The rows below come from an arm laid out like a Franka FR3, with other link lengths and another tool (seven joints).
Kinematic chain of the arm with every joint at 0, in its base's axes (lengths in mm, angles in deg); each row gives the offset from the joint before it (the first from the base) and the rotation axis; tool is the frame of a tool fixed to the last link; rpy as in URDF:
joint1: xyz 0 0 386.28 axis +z
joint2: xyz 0 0 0 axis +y
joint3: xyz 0 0 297.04 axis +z
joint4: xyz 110.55 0 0 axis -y
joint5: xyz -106.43 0 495.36 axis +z
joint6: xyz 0 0 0 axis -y
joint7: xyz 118.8 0 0 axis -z
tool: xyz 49 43 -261.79 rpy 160.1 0 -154
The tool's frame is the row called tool.
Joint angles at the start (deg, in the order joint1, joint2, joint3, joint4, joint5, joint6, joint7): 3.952, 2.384, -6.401, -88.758, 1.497, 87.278, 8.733
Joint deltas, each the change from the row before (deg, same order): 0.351, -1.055, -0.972, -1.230, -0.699, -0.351, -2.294; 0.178, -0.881, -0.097, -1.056, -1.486, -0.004, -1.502; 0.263, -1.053, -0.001, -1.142, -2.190, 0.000, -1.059; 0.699, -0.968, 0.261, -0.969, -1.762, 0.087, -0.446; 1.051, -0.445, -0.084, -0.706, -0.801, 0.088, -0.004; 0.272, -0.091, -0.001, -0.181, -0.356, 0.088, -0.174; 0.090, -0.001, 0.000, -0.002, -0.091, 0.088, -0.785; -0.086, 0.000, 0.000, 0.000, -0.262, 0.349, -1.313; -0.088, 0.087, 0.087, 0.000, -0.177, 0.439, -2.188
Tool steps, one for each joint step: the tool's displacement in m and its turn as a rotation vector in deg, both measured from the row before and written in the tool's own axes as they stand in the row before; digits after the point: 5 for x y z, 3 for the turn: 0.01106, -0.00679, -0.00094, 0.365, 1.187, -1.313; 0.00732, -0.00289, 0.00061, 1.228, 1.128, -1.197; 0.00837, -0.00352, -0.00045, 1.893, 1.209, -0.856; 0.00342, 0.00604, 0.00111, 1.643, 0.942, -1.063; -0.00069, 0.00817, 0.00483, 0.722, 0.703, -0.759; -0.00034, 0.00176, 0.00127, 0.347, 0.261, -0.369; -0.00039, 0.00142, 0.00020, 0.128, 0.250, -0.835; -0.00014, -0.00103, -0.00115, 0.372, 0.220, -1.214; -0.00106, 0.00078, 0.00022, 0.327, 0.525, -2.137
